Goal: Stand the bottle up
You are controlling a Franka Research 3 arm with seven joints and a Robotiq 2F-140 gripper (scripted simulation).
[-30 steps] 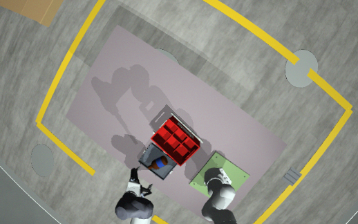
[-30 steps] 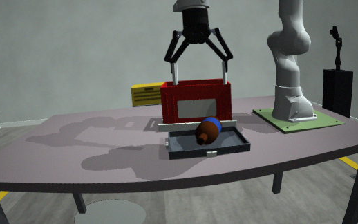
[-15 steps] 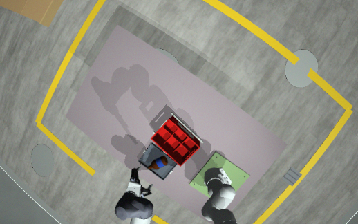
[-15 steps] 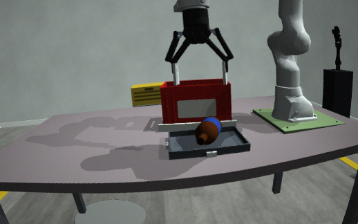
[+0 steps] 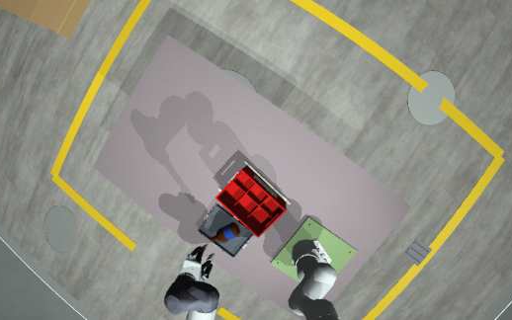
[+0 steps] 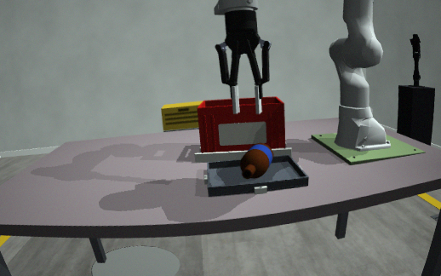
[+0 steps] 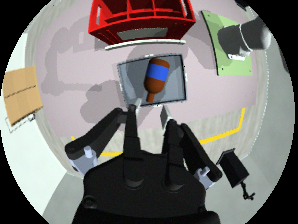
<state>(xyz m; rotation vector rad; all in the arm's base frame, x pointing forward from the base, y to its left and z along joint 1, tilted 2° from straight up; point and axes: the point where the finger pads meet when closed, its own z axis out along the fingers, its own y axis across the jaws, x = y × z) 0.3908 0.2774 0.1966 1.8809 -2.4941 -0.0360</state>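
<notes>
Now: hand 18 cm above the glass bottle, 5 cm to the left of it and 1 cm past it. Round my hand: tray: 20 cm below, 5 cm to the right, 1 cm behind; then red crate: 30 cm to the right, 13 cm below, 2 cm ahead.
</notes>
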